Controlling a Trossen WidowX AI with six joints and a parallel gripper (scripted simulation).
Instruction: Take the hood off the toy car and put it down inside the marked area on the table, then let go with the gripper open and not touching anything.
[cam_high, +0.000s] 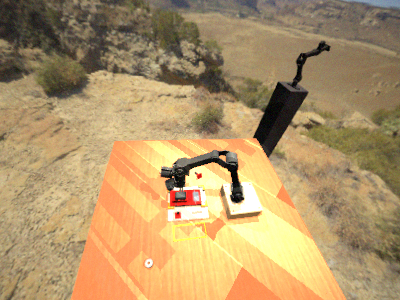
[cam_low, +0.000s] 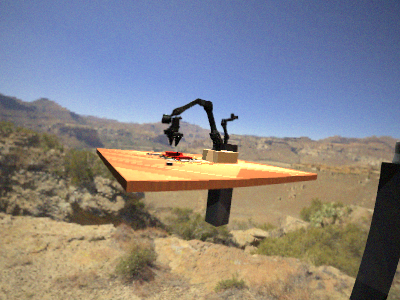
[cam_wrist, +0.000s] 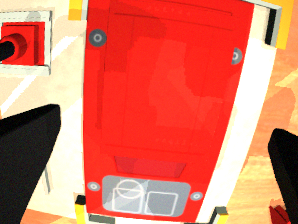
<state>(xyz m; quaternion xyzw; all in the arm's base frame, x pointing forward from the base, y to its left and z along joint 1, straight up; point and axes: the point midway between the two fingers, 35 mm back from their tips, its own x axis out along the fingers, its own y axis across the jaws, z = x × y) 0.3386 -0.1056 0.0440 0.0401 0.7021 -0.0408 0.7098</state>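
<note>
Now: gripper tip 6 cm above the hood. Also, from my gripper tip: thin white rod: 3 cm ahead, 21 cm to the right, 9 cm below.
</note>
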